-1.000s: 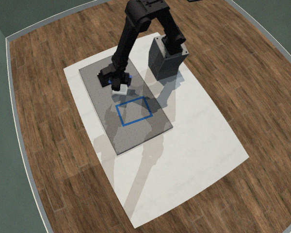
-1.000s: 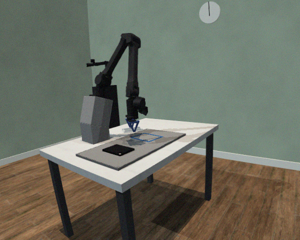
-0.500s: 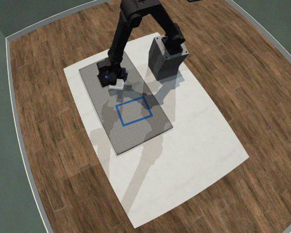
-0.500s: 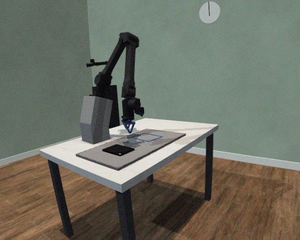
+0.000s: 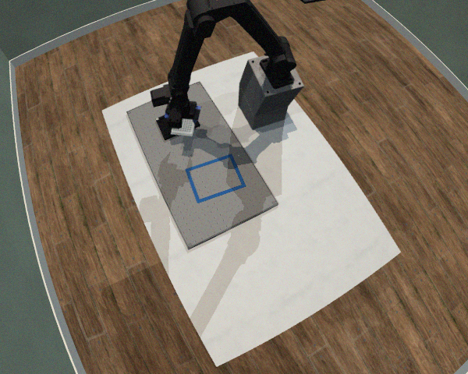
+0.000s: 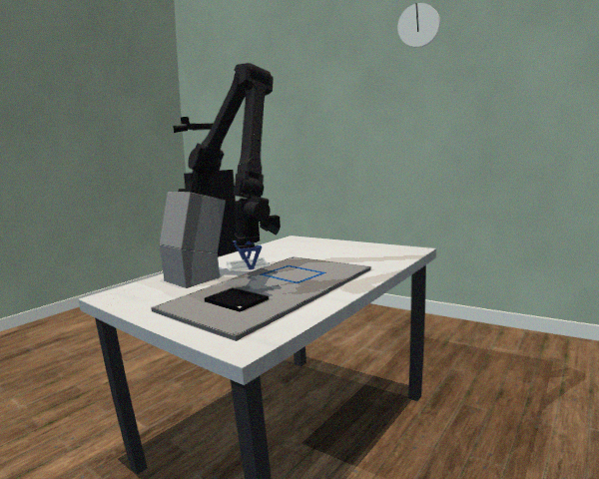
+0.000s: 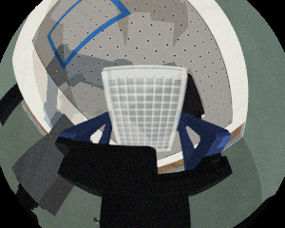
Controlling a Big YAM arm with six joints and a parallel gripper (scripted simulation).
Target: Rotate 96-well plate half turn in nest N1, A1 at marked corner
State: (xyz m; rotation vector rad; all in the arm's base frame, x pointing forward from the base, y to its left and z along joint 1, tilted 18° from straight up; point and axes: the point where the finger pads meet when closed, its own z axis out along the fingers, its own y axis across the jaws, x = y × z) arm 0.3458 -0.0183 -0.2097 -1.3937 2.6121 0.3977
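The black plate nest N1 lies 1 cm ahead of my hand, 8 cm to the right of it and 9 cm below it. Also, from my hand: white A1 mark 9 cm ahead, 13 cm to the right, 8 cm below; then white 96-well plate right at my hand.
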